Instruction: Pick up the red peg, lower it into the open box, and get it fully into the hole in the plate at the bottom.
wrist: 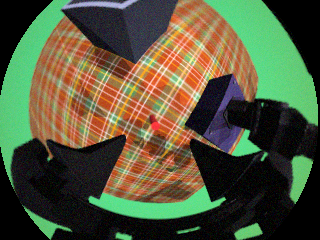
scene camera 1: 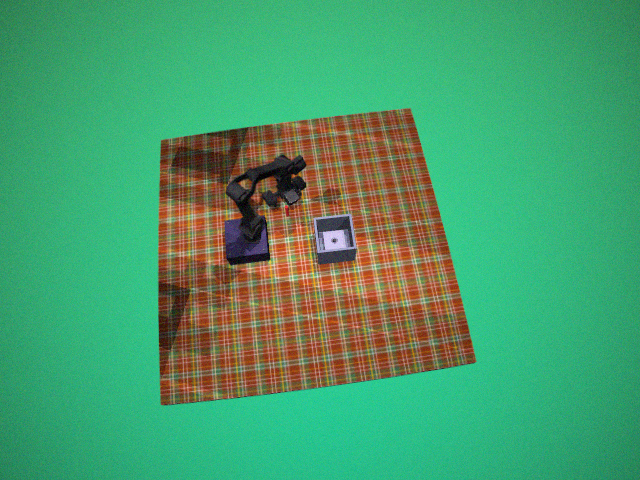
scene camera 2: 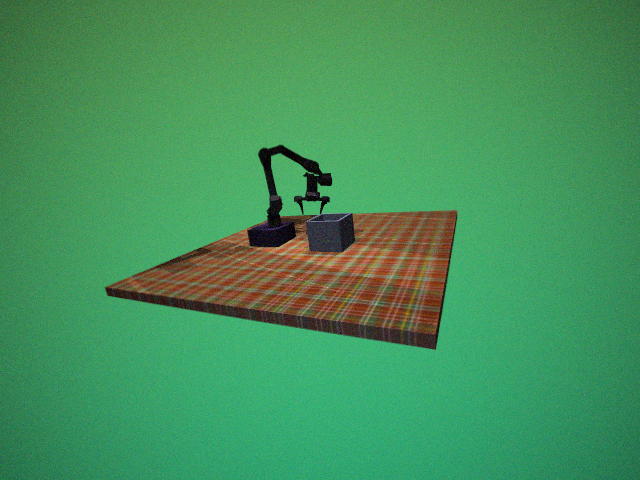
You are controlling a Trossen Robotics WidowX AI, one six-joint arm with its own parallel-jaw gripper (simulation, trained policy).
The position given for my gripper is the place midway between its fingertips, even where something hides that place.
Note:
In view: my gripper [scene camera 1: 284, 202].
My gripper also shows in the wrist view [wrist: 158, 140].

